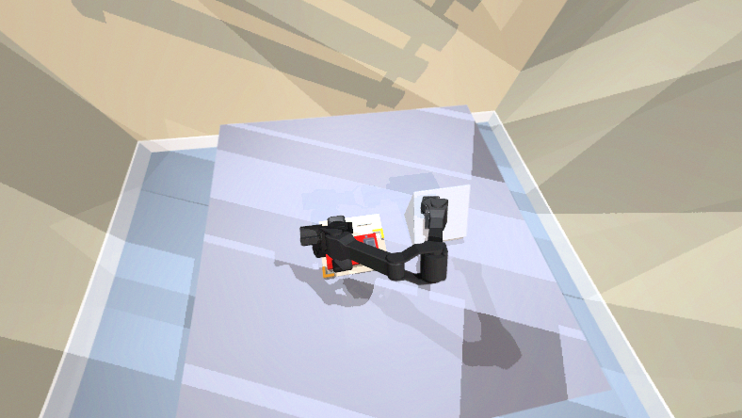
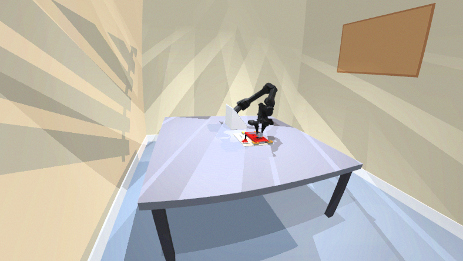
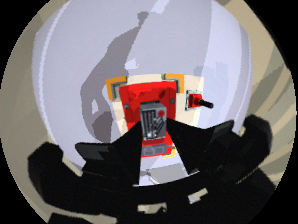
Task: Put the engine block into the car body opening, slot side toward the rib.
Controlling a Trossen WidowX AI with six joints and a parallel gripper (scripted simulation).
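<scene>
Now: gripper tip 1 cm above the grey engine block.
</scene>
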